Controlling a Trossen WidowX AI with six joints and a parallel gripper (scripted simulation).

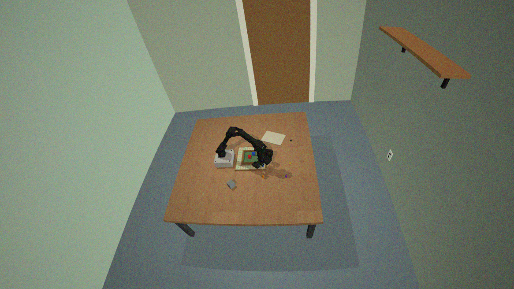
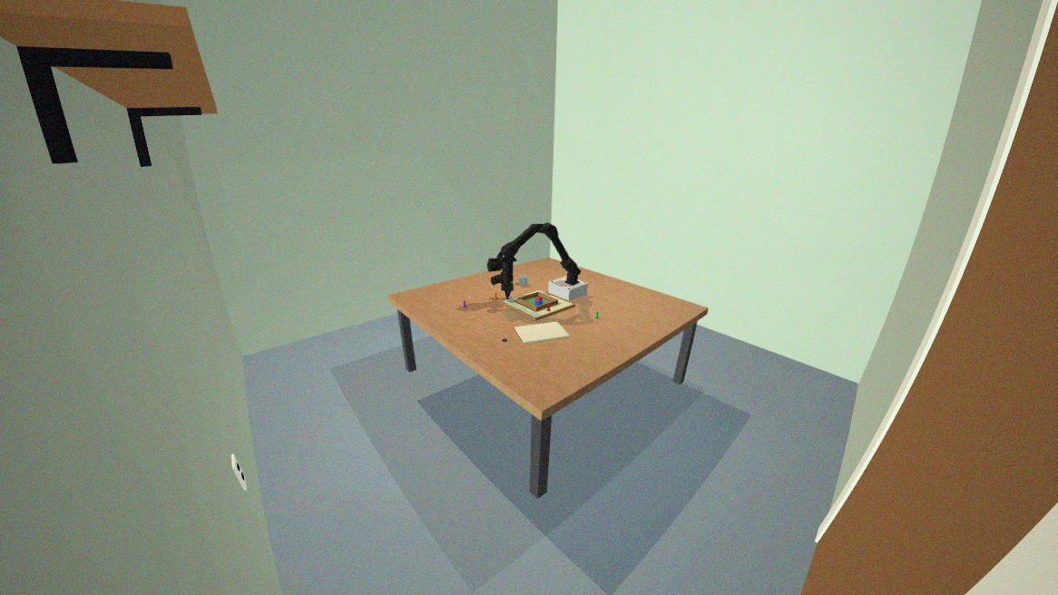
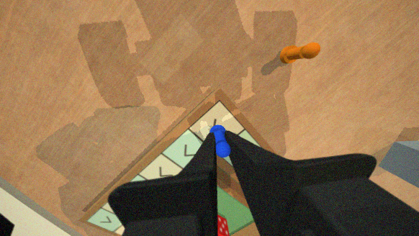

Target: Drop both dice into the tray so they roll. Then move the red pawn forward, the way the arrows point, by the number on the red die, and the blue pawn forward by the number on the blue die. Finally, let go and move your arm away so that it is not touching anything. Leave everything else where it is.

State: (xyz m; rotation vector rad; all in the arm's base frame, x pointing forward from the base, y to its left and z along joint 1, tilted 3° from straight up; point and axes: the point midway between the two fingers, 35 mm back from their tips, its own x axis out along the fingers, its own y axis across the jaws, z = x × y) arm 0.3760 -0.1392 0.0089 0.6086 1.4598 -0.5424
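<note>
Now: the orange pawn 10 cm to the right of my gripper tip and 2 cm below it. From my gripper tip the other things lie so: green tray 11 cm behind, 12 cm to the left, 3 cm below; blue pawn 1 cm above; purple pawn 19 cm ahead, 12 cm to the right, 2 cm below.
</note>
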